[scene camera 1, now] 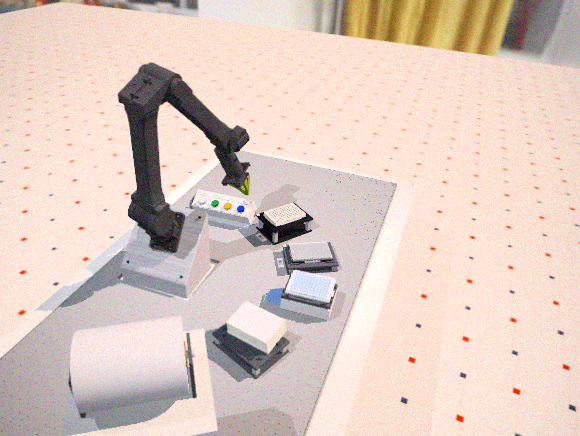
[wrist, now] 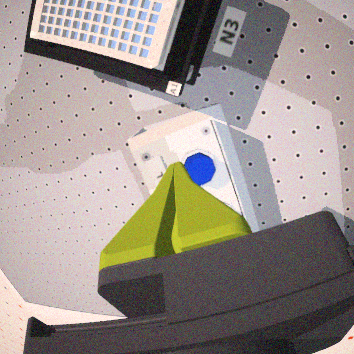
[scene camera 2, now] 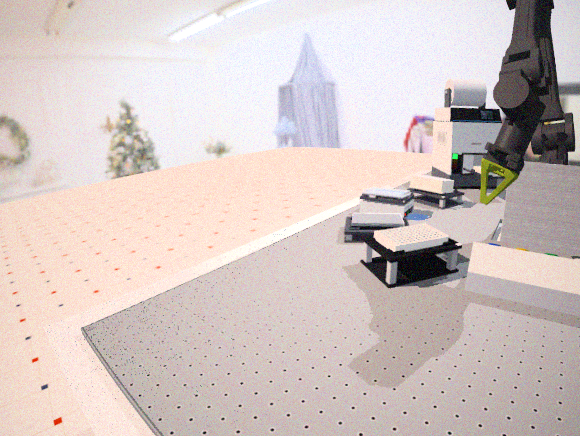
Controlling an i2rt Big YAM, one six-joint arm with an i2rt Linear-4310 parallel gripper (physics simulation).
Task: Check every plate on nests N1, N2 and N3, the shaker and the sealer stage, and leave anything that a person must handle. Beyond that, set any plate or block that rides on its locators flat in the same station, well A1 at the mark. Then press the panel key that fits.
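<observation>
My gripper (scene camera 1: 247, 193) (scene camera 2: 485, 202) (wrist: 178, 171) is shut and empty above the button panel (scene camera 1: 239, 219) (scene camera 2: 522, 267) (wrist: 175, 137). In the wrist view its tips overlap the panel beside the blue button (wrist: 200, 169) (scene camera 1: 240, 209) and hide the other buttons. The perforated plate (scene camera 1: 285, 215) (scene camera 2: 412, 236) (wrist: 100, 25) lies on black nest N3 (wrist: 100, 62), whose corner carries the A1 mark (wrist: 173, 88). A pale plate (scene camera 1: 311, 251) (scene camera 2: 378, 219) sits on the low dark nest beside it. A bluish plate (scene camera 1: 311, 284) (scene camera 2: 387, 192) tops a white-based station. A thick cream block (scene camera 1: 256, 325) (scene camera 2: 431, 184) rests on another dark nest.
A large machine with a white roll (scene camera 1: 130, 362) (scene camera 2: 467, 92) stands at the far end from the panel; its green light (scene camera 2: 454, 156) shows. The arm's grey base (scene camera 1: 165, 265) stands behind the panel. A blue patch (scene camera 1: 273, 296) (scene camera 2: 419, 216) lies beside the white-based station.
</observation>
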